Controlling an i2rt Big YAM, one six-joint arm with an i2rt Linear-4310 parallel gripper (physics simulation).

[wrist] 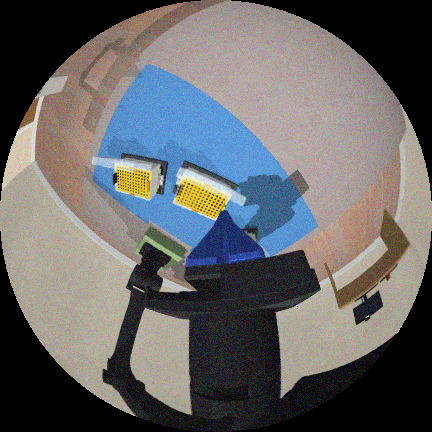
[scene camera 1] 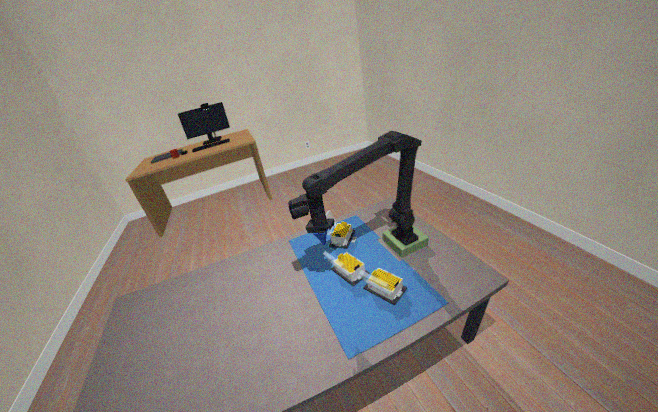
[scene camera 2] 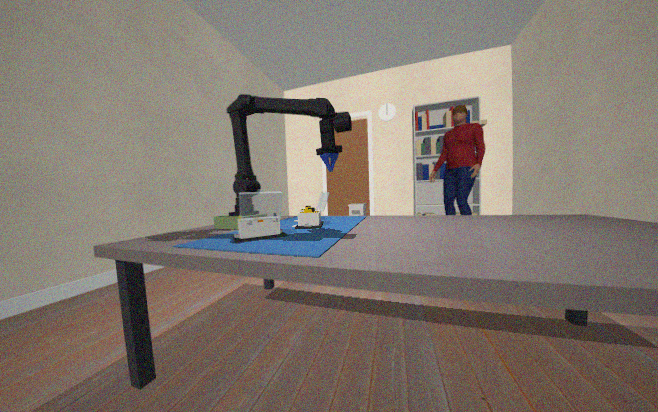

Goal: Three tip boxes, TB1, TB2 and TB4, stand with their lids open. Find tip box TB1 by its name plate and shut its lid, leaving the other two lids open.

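Where they show: gripper, fingertip midpoint: [wrist: 224, 214] [scene camera 1: 324, 244] [scene camera 2: 330, 171]; arm's base, link origin: [wrist: 154, 253] [scene camera 1: 404, 236].
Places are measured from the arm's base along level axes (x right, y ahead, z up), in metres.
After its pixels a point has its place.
Note:
Three white tip boxes with yellow racks have clear lids standing open. TB1 [scene camera 1: 349, 266] @(x -0.032, y 0.339, z 0.007 m) [wrist: 201, 197] @(x -0.009, y 0.334, z 0.006 m) is the middle one; its lid stands up on the side away from the arm's base. TB4 [scene camera 1: 385, 283] [wrist: 133, 181] is beside it, lid up. TB2 [scene camera 1: 341, 235] [scene camera 2: 309, 219] is at the mat's far end, its lid [scene camera 2: 324, 201] @(x 0.030, y 0.413, z 0.054 m) leaning back; my fingers mostly hide it in the wrist view. Name plates are not readable. My gripper [scene camera 1: 323, 242] @(x -0.021, y 0.429, z 0.177 m) [scene camera 2: 330, 170] @(x -0.021, y 0.429, z 0.177 m) [wrist: 224, 214] @(x -0.021, y 0.429, z 0.177 m) is shut and empty, well above the mat near TB2.
The boxes stand on a blue mat [scene camera 1: 350, 330] @(x -0.280, y 0.476, z -0.050 m) [scene camera 2: 300, 250] @(x 0.366, y 0.456, z -0.050 m) [wrist: 150, 100] @(x -0.275, y 0.443, z -0.050 m) on the grey table [scene camera 1: 210, 310] @(x 0.115, y 0.993, z -0.053 m) [scene camera 2: 450, 245] @(x 0.260, y 0.802, z -0.053 m). The arm's green base block [scene camera 1: 406, 246] @(x -0.065, y 0.041, z -0.002 m) [wrist: 161, 247] @(x 0.006, y 0.063, z -0.001 m) is beside the mat. A wooden desk with a monitor [scene camera 1: 204, 120] and a person [scene camera 2: 462, 150] are beyond the table.

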